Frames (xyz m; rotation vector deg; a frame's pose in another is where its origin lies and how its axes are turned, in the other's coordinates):
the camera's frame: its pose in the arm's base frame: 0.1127 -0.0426 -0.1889 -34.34 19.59 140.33
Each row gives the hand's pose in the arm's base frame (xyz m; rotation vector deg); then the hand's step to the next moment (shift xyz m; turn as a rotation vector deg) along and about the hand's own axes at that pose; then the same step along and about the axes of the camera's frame.
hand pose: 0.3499 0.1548 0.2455 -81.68 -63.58 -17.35
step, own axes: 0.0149 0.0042 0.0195 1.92 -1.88 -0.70
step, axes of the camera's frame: 0.0080 -0.0204 0.0118 -1.33 0.51 2.39
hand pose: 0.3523 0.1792 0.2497 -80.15 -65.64 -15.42
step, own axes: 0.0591 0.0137 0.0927 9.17 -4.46 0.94
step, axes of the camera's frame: 0.0492 -0.0829 0.0546 -3.18 -2.55 9.40
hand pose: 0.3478 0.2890 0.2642 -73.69 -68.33 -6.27
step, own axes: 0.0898 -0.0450 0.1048 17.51 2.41 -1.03
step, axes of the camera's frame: 0.0554 -0.0491 0.1249 -8.29 -12.26 9.72
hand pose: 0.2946 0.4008 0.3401 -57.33 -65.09 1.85
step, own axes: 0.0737 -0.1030 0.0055 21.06 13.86 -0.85
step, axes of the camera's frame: -0.0595 0.0389 0.1050 -6.46 -23.58 6.22
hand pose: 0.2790 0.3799 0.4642 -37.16 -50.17 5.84
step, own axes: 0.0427 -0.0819 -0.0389 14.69 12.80 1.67
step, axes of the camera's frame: -0.0928 0.0365 0.0095 -1.57 -18.72 5.42
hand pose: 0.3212 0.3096 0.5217 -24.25 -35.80 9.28
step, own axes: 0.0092 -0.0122 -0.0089 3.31 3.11 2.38
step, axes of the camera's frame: -0.0167 0.0017 -0.0054 0.27 -4.05 3.13
